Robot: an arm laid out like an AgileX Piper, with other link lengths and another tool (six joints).
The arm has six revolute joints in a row. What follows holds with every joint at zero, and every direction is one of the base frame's. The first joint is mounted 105.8 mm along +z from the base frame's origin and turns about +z. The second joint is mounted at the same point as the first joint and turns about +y. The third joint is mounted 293.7 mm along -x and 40.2 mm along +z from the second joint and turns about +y. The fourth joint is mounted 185.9 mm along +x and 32.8 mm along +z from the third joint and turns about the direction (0.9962, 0, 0.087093). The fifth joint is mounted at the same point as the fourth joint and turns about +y. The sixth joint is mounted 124.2 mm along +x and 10.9 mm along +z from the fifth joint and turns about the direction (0.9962, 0, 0.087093). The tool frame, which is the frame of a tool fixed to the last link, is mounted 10.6 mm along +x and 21 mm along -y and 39.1 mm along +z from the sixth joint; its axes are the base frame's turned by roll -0.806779, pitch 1.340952 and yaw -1.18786 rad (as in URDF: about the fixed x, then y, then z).
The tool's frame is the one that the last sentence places.
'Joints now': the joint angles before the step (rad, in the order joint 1, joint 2, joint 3, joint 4, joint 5, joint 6). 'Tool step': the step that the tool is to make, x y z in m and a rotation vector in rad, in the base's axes. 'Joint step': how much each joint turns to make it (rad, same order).
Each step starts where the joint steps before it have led.
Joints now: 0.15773, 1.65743, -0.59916, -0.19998, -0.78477, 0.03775
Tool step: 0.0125, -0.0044, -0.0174, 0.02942, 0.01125, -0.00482
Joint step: -0.02669, 0.08637, 0.00016, -0.02091, -0.08574, 0.02742
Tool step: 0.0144, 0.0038, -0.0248, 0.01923, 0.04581, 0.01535
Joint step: -0.00064, 0.10022, -0.01722, -0.01867, -0.04577, 0.02521
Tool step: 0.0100, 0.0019, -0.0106, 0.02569, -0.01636, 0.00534
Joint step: -0.00016, 0.07074, -0.01909, -0.00017, -0.07478, 0.00743
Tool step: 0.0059, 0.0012, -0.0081, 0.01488, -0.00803, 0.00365
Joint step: 0.00008, 0.04702, -0.01127, -0.00027, -0.04769, 0.00335
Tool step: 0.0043, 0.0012, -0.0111, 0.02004, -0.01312, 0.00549
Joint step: 0.00015, 0.05883, -0.00032, 0.00011, -0.07650, 0.00087
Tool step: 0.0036, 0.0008, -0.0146, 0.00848, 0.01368, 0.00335
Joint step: -0.00019, 0.05504, -0.00002, -0.00098, -0.04389, 0.00034
